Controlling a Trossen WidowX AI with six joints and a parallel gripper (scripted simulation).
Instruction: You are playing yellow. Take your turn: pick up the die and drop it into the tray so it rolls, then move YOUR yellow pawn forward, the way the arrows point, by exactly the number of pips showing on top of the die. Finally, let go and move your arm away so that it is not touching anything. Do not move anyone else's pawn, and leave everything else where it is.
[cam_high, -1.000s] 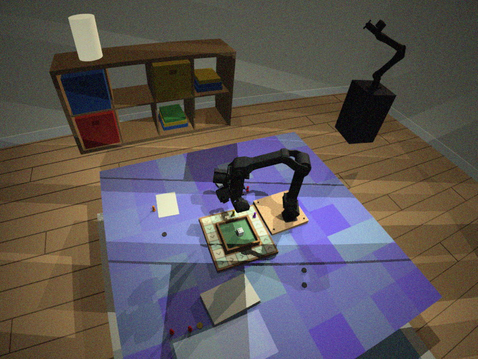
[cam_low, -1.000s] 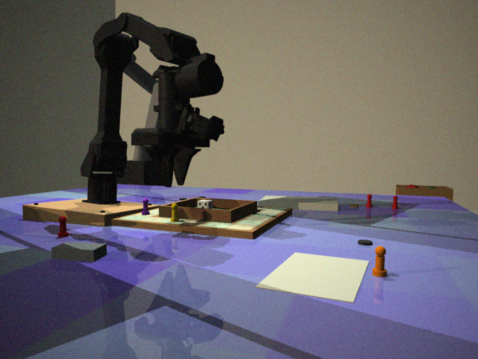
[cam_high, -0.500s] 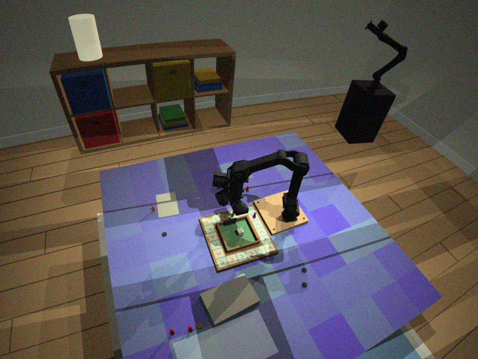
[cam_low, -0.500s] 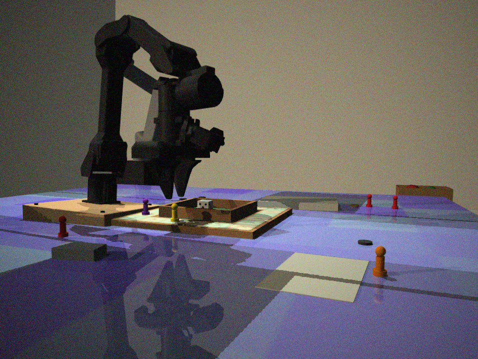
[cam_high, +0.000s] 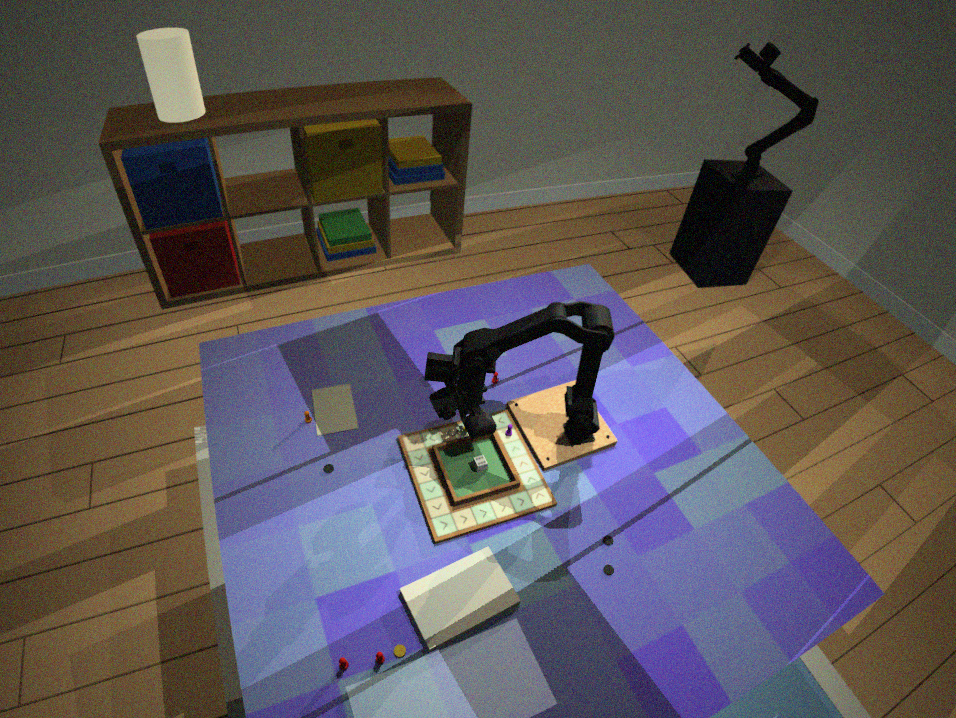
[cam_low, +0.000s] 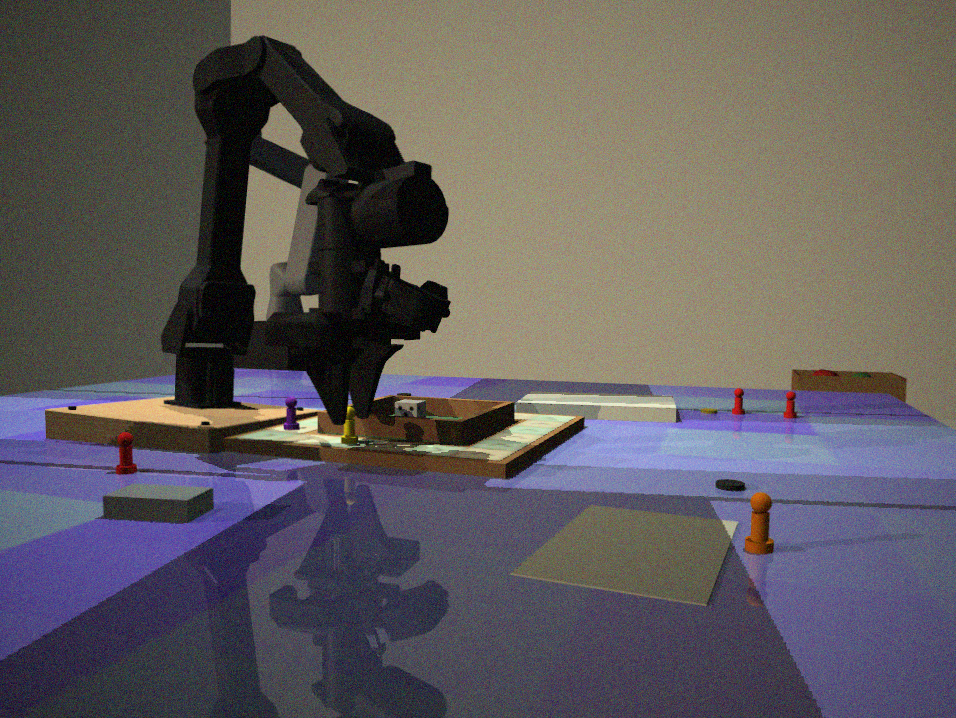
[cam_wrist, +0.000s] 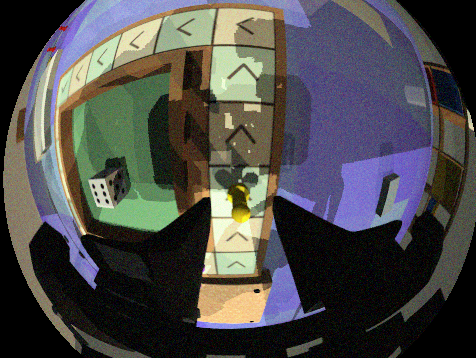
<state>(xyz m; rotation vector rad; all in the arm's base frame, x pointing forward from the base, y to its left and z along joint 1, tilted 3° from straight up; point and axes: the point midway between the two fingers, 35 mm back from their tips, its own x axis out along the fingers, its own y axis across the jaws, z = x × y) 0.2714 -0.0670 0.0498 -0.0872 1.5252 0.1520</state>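
Right now the yellow pawn is right at my gripper tip. Also, from my gripper tip: white die 10 mm behind, 110 mm to the left, 10 mm below; then green-floored tray 110 mm to the left, 30 mm below; then purple pawn 100 mm behind, 30 mm to the left.
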